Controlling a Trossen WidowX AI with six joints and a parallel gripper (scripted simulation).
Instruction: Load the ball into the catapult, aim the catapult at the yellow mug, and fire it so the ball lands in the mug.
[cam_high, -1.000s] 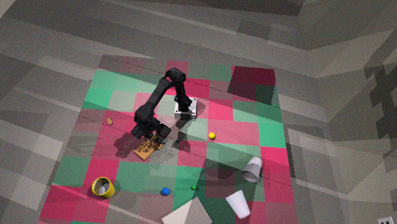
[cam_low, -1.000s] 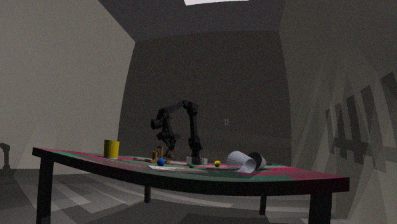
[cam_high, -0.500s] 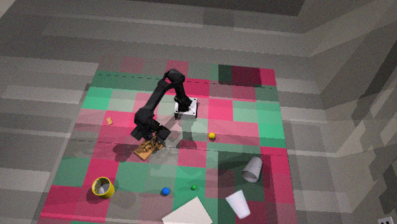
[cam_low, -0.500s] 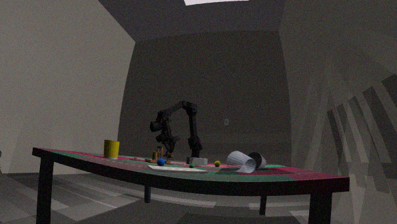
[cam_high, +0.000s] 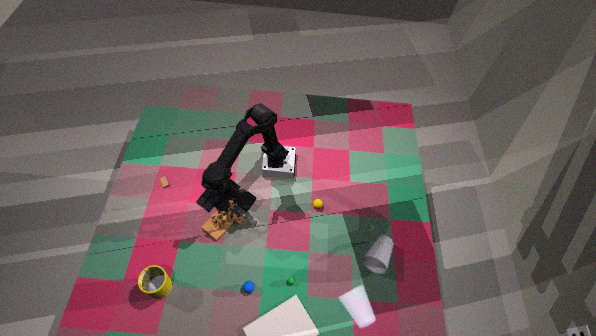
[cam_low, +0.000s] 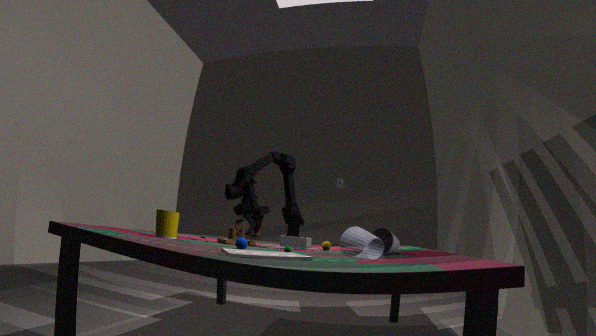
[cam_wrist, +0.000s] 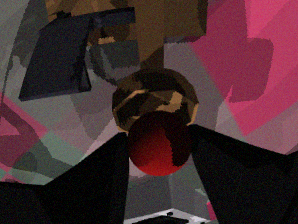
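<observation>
My gripper tip is 1 cm below the red ball. From my gripper tip the other things lie so: catapult: 6 cm ahead, 3 cm to the right, 2 cm below; yellow ball: 31 cm to the left, 5 cm below, 2 cm ahead; small brown block: 31 cm to the right, 10 cm behind, 7 cm below.
</observation>
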